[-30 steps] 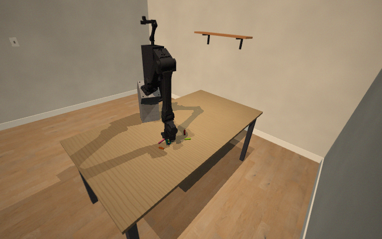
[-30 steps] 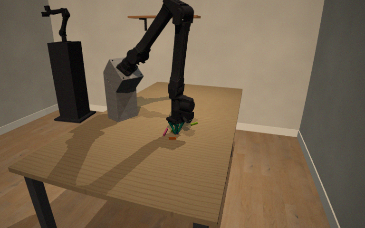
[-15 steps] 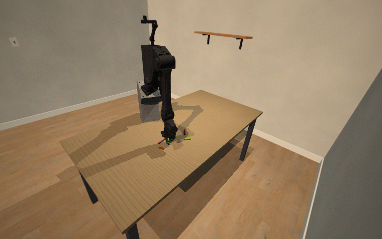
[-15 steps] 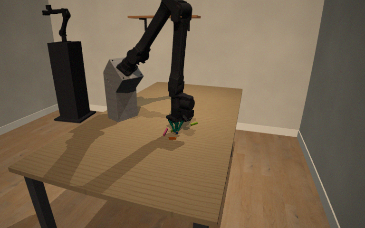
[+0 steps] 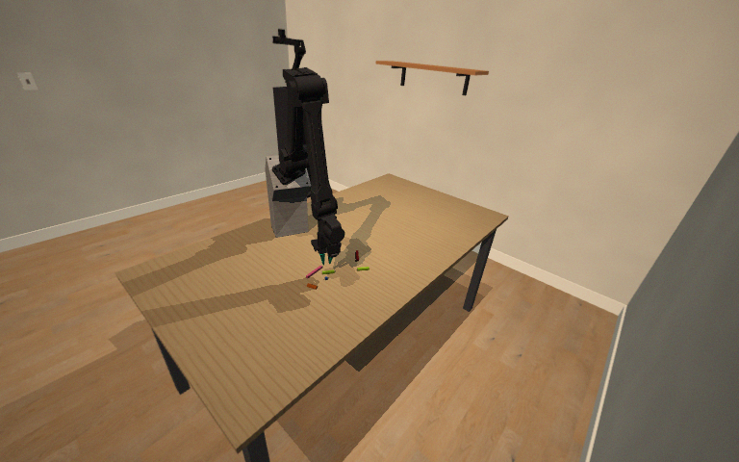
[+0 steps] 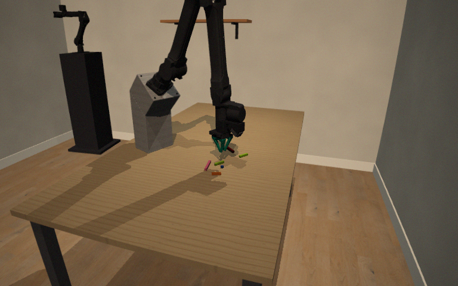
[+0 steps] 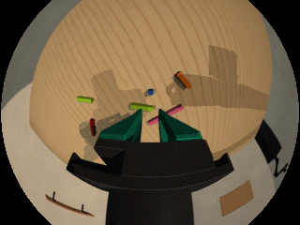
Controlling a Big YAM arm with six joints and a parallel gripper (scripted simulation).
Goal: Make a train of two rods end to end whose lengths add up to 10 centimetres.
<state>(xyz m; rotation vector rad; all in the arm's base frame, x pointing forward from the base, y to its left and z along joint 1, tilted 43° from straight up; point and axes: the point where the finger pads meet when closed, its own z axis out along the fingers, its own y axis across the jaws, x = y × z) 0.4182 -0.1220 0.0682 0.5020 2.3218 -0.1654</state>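
The pink rod is 70 mm behind my hand and 80 mm below it. Also, from my hand: orange rod 10 mm behind, 70 mm to the right, 80 mm below; then blue rod 80 mm below; then red rod 210 mm to the left, 80 mm below.
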